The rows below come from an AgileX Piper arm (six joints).
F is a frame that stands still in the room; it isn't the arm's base.
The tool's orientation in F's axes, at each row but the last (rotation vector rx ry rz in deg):
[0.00, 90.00, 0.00]
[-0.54, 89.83, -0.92]
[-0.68, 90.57, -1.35]
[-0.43, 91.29, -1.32]
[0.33, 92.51, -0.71]
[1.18, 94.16, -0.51]
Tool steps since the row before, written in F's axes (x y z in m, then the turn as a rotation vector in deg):
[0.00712, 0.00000, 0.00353, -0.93, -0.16, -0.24]
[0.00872, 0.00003, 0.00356, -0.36, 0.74, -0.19]
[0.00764, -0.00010, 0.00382, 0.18, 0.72, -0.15]
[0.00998, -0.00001, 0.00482, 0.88, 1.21, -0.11]
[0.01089, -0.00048, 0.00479, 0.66, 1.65, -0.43]
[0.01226, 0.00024, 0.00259, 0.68, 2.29, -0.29]
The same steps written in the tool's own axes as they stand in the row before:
[-0.00353, 0.00000, 0.00712, 0.24, -0.16, -0.93]
[-0.00353, 0.00001, 0.00873, 0.18, 0.74, -0.36]
[-0.00389, -0.00013, 0.00760, 0.13, 0.72, 0.18]
[-0.00504, -0.00001, 0.00987, 0.07, 1.22, 0.87]
[-0.00526, -0.00038, 0.01067, 0.39, 1.66, 0.66]
[-0.00347, 0.00049, 0.01203, 0.26, 2.30, 0.66]

